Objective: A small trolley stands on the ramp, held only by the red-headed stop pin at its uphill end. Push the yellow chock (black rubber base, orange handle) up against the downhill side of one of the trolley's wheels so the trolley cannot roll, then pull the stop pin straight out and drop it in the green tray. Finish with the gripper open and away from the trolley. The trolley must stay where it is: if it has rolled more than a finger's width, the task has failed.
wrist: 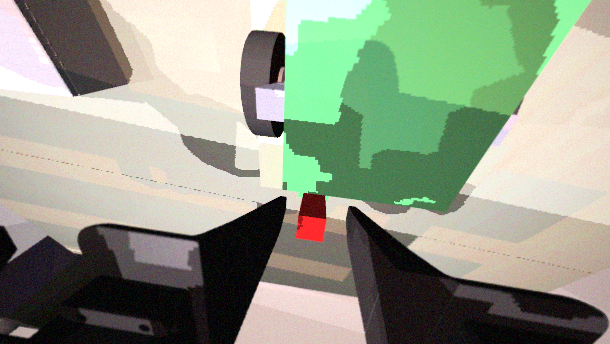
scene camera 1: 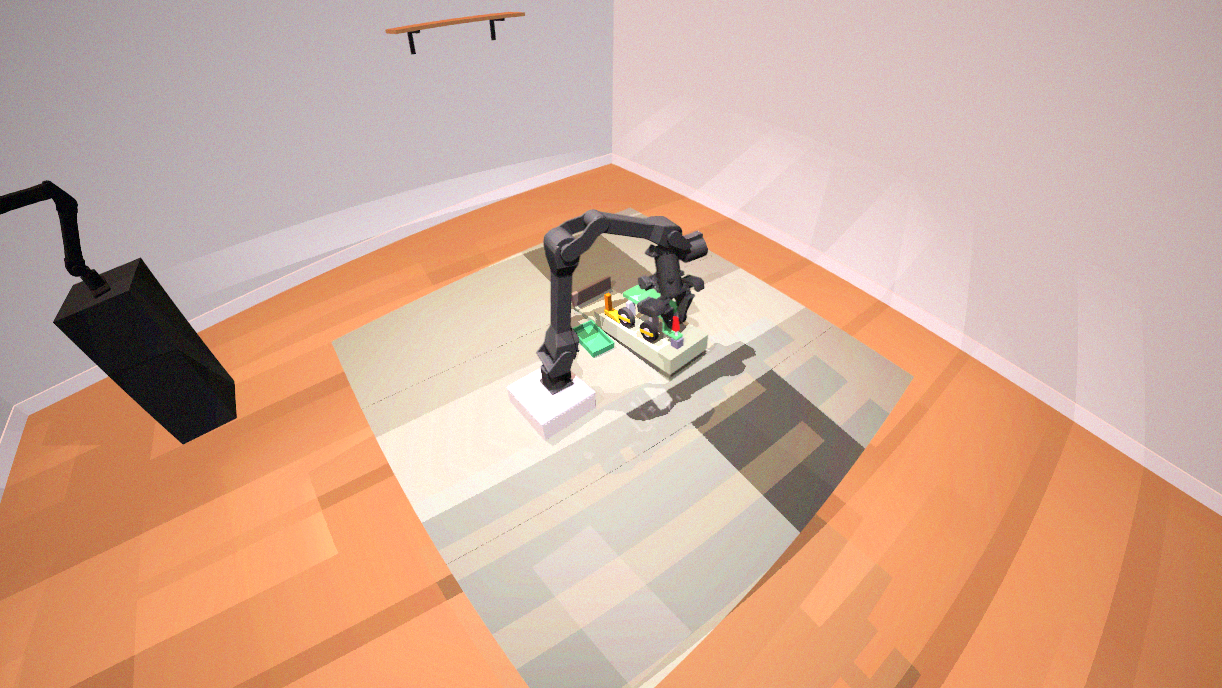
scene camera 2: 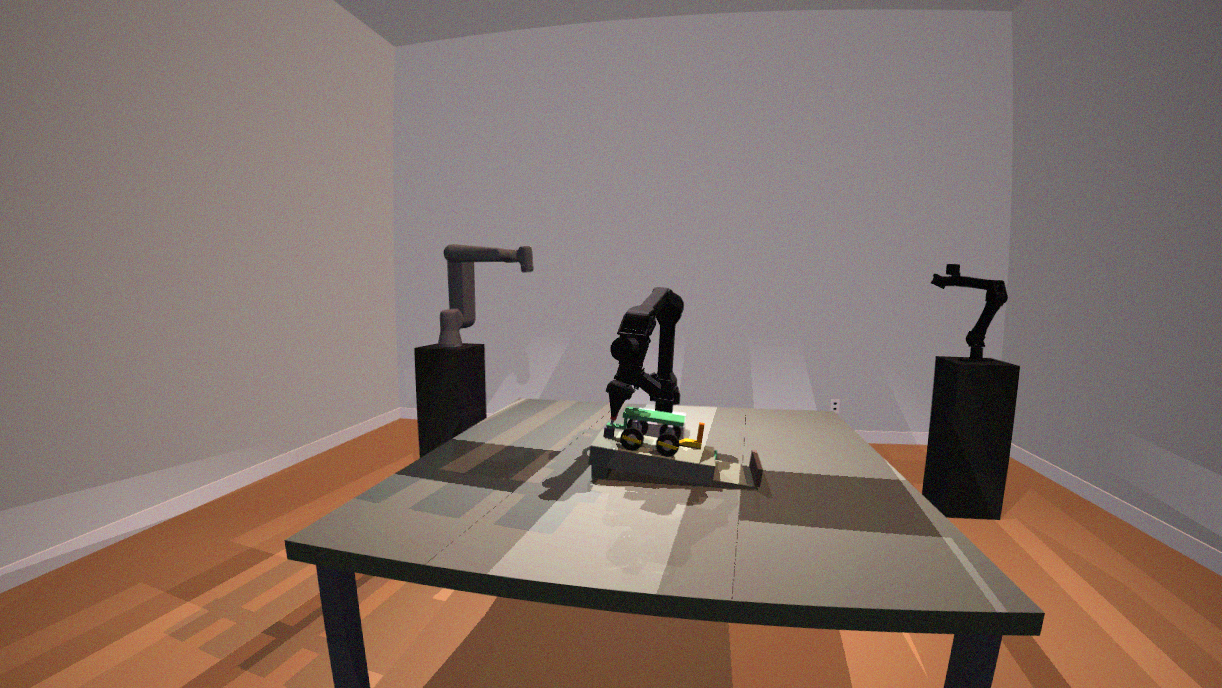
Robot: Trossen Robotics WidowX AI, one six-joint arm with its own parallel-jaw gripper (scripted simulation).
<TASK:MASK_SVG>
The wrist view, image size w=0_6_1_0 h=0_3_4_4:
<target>gripper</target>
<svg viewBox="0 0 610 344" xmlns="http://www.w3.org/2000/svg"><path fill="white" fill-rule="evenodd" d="M2 225L0 225L0 272L18 250L10 234ZM348 207L346 215L347 244L366 344L594 344L608 328L608 317L600 309L565 295L513 288L507 285L454 278L446 275L392 237L392 235L357 207ZM287 198L279 196L233 221L197 235L117 223L97 224L83 228L77 237L78 245L93 280L59 304L56 308L59 315L49 323L46 323L34 335L26 338L3 333L0 334L0 344L234 344L279 236L286 211Z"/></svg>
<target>red-headed stop pin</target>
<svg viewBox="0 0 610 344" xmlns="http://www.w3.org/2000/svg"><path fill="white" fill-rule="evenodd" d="M303 193L298 215L296 238L323 242L326 224L326 196Z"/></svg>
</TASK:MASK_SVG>
